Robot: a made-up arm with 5 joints.
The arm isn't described. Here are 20 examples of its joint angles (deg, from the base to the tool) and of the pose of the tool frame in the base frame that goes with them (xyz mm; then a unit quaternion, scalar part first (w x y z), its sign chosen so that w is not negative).
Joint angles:
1: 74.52 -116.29 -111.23 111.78 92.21
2: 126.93 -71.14 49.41 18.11 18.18
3: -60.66 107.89 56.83 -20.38 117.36
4: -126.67 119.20 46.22 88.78 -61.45
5: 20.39 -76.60 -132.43 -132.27 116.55
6: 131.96 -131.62 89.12 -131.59 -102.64
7: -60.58 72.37 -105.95 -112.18 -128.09
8: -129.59 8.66 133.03 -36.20 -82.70
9: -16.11 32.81 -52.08 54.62 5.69
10: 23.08 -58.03 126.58 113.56 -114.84
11: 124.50 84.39 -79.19 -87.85 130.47
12: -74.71 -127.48 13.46 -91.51 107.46
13: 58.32 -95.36 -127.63 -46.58 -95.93
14: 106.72 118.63 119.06 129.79 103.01
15: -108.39 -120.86 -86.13 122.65 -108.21
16: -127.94 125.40 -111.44 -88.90 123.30
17: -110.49 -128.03 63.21 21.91 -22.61
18: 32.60 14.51 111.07 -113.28 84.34
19: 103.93 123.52 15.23 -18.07 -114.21
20: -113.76 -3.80 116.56 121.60 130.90
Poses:
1: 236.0 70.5 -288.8 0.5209 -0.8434 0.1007 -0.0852
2: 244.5 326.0 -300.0 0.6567 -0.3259 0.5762 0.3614
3: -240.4 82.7 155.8 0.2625 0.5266 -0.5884 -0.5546
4: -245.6 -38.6 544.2 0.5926 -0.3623 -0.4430 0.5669
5: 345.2 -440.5 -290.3 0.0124 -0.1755 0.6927 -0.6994
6: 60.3 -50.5 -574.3 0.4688 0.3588 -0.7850 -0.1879
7: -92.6 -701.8 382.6 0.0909 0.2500 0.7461 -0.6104
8: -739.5 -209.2 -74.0 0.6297 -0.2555 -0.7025 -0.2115
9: 191.3 -429.6 197.5 0.9429 -0.0045 -0.2831 -0.1752
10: 277.4 156.7 -532.3 0.2345 0.3524 -0.7125 -0.5597
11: -71.4 628.6 228.7 0.0487 0.5081 -0.5380 -0.6708
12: 107.7 187.3 -141.3 0.5581 -0.4637 0.5899 -0.3544
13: 3.7 -324.1 -522.7 0.7123 0.6245 -0.2521 -0.1977
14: -59.1 115.8 252.7 0.3113 0.5779 -0.2821 -0.6997
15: -352.0 259.1 -506.2 0.4682 0.7356 -0.4061 -0.2733
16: -486.5 128.0 379.9 0.6638 0.4447 -0.1750 -0.5752
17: -261.6 381.8 -196.8 0.1895 -0.7254 0.0084 0.6617
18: 278.6 31.0 277.0 0.8914 0.0976 -0.0823 -0.4349
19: 190.7 -273.7 333.1 0.1339 0.0906 0.8761 -0.4542
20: -190.4 -349.6 -277.9 0.2353 0.8661 0.1142 0.4260
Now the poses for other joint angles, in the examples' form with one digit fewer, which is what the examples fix.
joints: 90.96 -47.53 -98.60 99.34 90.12
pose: 197 350 -112 0.915 -0.403 0.002 0.004
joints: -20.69 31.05 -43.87 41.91 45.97
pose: 142 -310 164 0.802 0.042 -0.265 -0.533
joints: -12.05 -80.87 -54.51 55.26 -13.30
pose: 170 -420 -348 0.761 0.147 0.632 0.004
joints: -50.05 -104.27 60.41 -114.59 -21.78
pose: 163 -223 -444 0.618 0.186 0.733 0.215
